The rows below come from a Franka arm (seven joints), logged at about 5 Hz.
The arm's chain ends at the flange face. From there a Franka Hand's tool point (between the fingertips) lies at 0.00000 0.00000 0.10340 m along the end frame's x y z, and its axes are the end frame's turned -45 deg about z.
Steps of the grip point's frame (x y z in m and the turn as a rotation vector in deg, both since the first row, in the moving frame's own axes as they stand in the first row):
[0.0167 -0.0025 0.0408 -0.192 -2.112 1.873]
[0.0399 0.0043 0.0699 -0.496 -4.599 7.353]
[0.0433 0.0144 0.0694 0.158 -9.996 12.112]
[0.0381 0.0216 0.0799 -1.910 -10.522 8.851]
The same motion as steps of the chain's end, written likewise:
[0.0125 -0.0165 0.0409 -1.629 -1.358 1.873]
[0.0369 -0.0313 0.0702 -3.603 -2.901 7.353]
[0.0549 -0.0315 0.0710 -6.957 -7.180 12.112]
[0.0543 -0.0265 0.0817 -8.791 -6.090 8.851]

